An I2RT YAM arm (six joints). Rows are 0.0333 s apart.
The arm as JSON. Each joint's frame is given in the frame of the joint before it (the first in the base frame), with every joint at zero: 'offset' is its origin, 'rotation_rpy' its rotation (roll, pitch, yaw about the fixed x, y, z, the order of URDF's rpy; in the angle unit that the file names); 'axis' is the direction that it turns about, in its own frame. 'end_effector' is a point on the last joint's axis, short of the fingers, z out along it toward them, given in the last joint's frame.
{
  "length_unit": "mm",
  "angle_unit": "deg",
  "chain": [
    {
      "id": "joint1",
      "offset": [
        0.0,
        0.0,
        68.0
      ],
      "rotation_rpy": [
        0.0,
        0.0,
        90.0
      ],
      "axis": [
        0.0,
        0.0,
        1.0
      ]
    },
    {
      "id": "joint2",
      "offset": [
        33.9,
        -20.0,
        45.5
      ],
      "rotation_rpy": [
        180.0,
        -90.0,
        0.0
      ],
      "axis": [
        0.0,
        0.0,
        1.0
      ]
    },
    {
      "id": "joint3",
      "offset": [
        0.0,
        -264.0,
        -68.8
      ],
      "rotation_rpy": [
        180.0,
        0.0,
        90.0
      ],
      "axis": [
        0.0,
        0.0,
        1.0
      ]
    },
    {
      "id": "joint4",
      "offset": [
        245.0,
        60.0,
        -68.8
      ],
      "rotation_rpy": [
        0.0,
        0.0,
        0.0
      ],
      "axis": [
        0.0,
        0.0,
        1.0
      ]
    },
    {
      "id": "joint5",
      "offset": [
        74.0,
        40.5,
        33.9
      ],
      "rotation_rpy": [
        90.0,
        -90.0,
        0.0
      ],
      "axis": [
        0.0,
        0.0,
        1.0
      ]
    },
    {
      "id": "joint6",
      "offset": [
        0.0,
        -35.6,
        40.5
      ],
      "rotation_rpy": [
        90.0,
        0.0,
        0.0
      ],
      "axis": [
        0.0,
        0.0,
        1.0
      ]
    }
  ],
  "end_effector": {
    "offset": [
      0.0,
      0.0,
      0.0
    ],
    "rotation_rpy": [
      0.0,
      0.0,
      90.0
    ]
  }
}
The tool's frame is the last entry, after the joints.
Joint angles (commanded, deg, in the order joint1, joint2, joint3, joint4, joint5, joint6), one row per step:
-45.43, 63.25, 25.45, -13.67, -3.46, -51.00
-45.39, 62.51, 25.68, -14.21, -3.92, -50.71
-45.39, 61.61, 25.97, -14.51, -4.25, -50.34
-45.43, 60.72, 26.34, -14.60, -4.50, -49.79
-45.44, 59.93, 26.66, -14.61, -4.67, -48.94
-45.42, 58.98, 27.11, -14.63, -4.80, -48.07
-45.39, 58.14, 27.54, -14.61, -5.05, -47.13
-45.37, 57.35, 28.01, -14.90, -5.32, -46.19
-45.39, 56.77, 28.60, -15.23, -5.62, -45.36
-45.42, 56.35, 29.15, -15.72, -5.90, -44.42
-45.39, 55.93, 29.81, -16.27, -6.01, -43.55
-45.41, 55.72, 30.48, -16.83, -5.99, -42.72
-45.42, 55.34, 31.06, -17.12, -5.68, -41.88
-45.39, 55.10, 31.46, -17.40, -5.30, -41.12
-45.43, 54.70, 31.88, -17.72, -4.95, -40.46
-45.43, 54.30, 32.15, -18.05, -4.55, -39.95
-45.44, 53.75, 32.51, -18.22, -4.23, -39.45
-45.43, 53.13, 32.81, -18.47, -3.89, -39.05
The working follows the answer.
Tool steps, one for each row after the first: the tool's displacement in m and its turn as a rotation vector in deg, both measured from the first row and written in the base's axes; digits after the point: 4 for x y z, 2 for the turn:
-0.0002, 0.0008, 0.0029, 0.09, -0.67, 0.10
-0.0003, 0.0012, 0.0069, -0.19, -1.63, 0.03
-0.0002, 0.0011, 0.0115, -0.61, -2.81, -0.26
-0.0001, 0.0011, 0.0157, -0.87, -4.02, -0.79
0.0001, 0.0011, 0.0211, -1.33, -5.43, -1.32
0.0004, 0.0012, 0.0262, -1.62, -6.86, -1.79
0.0004, 0.0015, 0.0309, -1.65, -8.09, -2.25
0.0006, 0.0015, 0.0356, -1.64, -9.19, -2.64
0.0007, 0.0015, 0.0393, -1.31, -10.07, -3.15
0.0009, 0.0015, 0.0436, -1.15, -10.87, -3.65
0.0011, 0.0012, 0.0473, -0.93, -11.45, -4.27
0.0011, 0.0009, 0.0514, -1.11, -12.15, -5.06
0.0011, 0.0007, 0.0541, -1.15, -12.58, -5.81
0.0006, 0.0007, 0.0573, -1.33, -13.08, -6.54
0.0000, 0.0009, 0.0596, -1.51, -13.38, -7.16
-0.0006, 0.0012, 0.0632, -1.91, -14.01, -7.70
-0.0014, 0.0018, 0.0665, -2.33, -14.55, -8.16

Tool pose at each row, in the base's axes (x y z in m, rotation vector in deg; rounded; the steps above come from the unrounded poses):
0.1417, -0.1408, 0.1608, -8.74, 147.63, -35.56
0.1415, -0.1400, 0.1637, -8.61, 146.99, -35.36
0.1414, -0.1396, 0.1677, -8.28, 146.01, -35.67
0.1415, -0.1397, 0.1723, -7.65, 144.82, -36.22
0.1416, -0.1397, 0.1765, -6.65, 143.70, -36.65
0.1418, -0.1397, 0.1819, -5.67, 142.32, -37.29
0.1421, -0.1396, 0.1870, -4.70, 140.95, -37.68
0.1421, -0.1393, 0.1917, -3.74, 139.84, -37.77
0.1423, -0.1393, 0.1964, -2.90, 138.86, -37.77
0.1424, -0.1393, 0.2001, -1.90, 138.19, -37.46
0.1426, -0.1393, 0.2044, -0.98, 137.54, -37.35
0.1429, -0.1396, 0.2081, 0.03, 137.15, -37.23
0.1429, -0.1399, 0.2122, 1.16, 136.54, -37.64
0.1428, -0.1401, 0.2149, 2.21, 136.23, -37.91
0.1424, -0.1401, 0.2181, 3.19, 135.80, -38.32
0.1417, -0.1399, 0.2204, 3.98, 135.54, -38.71
0.1412, -0.1396, 0.2240, 4.70, 134.88, -39.31
0.1404, -0.1390, 0.2273, 5.29, 134.30, -39.91

